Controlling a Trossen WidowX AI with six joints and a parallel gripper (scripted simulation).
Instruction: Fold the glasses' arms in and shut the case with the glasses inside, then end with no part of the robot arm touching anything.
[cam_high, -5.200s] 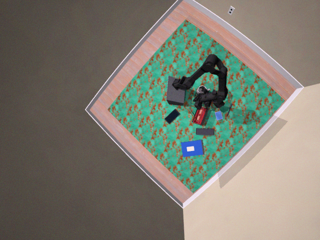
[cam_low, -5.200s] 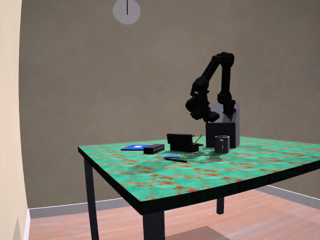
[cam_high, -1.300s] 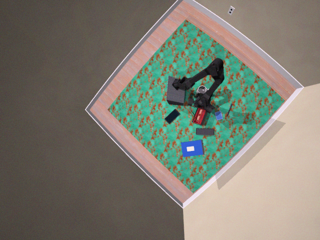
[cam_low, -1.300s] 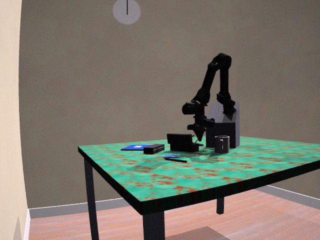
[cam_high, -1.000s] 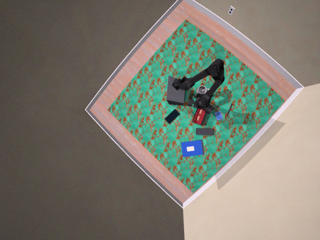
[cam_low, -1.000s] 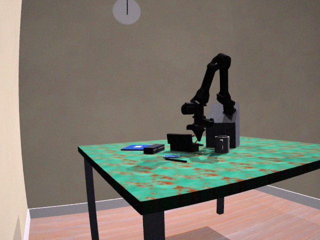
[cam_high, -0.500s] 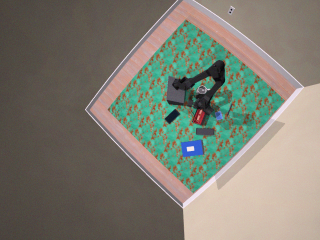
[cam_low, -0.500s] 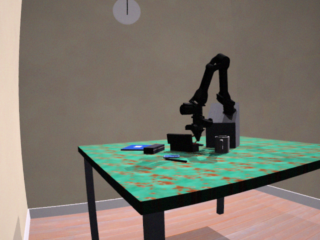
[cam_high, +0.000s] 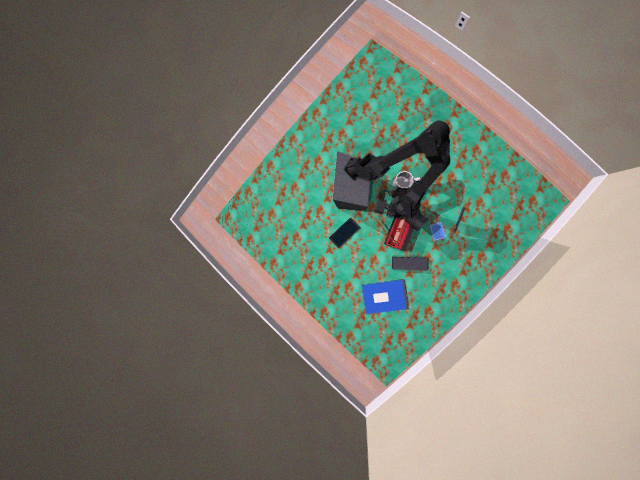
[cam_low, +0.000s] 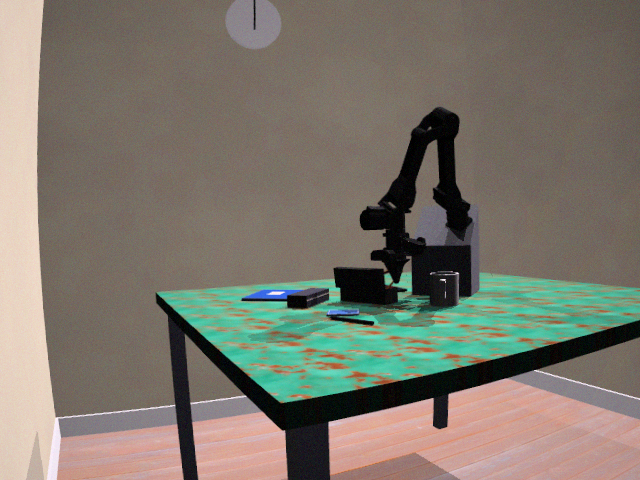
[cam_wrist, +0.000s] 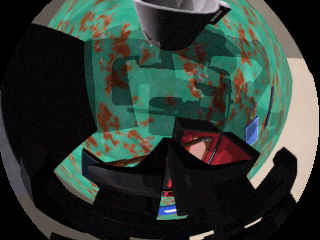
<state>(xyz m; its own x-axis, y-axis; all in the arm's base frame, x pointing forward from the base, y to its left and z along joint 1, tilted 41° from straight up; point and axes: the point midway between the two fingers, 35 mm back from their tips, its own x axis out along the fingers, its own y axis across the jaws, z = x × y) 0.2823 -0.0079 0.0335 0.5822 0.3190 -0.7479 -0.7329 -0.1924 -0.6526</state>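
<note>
The glasses lies 5 cm to the right of my hand, 4 cm below it and 4 cm ahead of it. From my hand the other things lie so: black glasses case (9 cm ahead, 4 cm to the right, 4 cm below); then glasses case lid (11 cm ahead, 3 cm to the right, 1 cm below); then grey mug (14 cm to the left, 6 cm behind, 5 cm below).
</note>
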